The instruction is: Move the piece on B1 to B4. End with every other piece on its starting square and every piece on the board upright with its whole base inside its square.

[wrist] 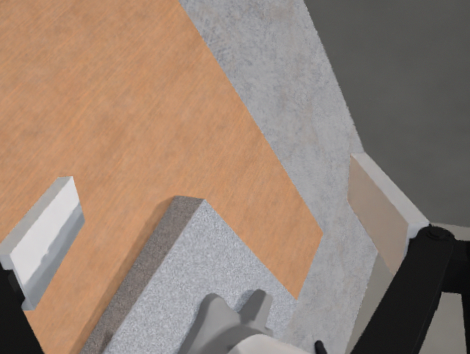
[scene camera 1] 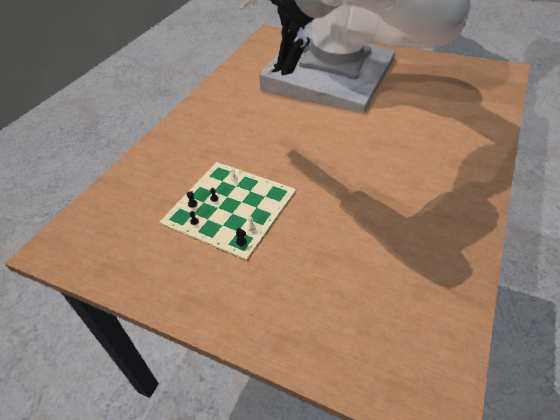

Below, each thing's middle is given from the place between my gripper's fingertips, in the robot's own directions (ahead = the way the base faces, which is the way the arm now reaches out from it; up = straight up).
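There is the chessboard (scene camera 1: 262, 199), and my hand is 40 mm to the right of it. My hand is also 240 mm above the chessboard, and still 290 mm short of it.
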